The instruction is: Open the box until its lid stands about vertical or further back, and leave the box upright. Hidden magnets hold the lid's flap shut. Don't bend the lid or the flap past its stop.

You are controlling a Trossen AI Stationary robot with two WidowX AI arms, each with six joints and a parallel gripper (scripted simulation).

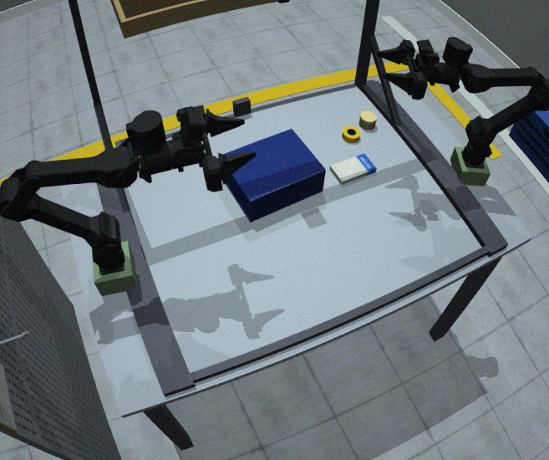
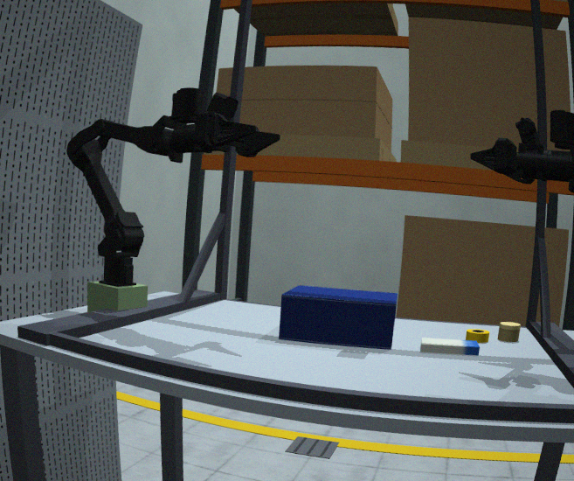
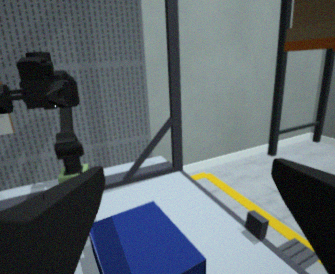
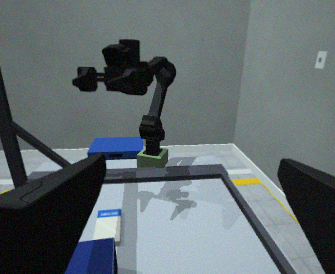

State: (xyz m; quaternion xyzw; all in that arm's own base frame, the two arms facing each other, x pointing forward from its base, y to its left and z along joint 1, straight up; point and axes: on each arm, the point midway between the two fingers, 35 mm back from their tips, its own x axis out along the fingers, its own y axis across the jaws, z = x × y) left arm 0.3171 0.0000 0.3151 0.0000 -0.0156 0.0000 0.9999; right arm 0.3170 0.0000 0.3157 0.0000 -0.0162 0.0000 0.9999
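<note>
Now: the lid flap 32 cm below my right hand, 26 cm behind it and 14 cm to the left of it. The rest, counted from my right hand: yellow ring: 44 cm to the left, 37 cm below, 27 cm behind; tan cylinder: 52 cm to the left, 36 cm below, 31 cm behind.
</note>
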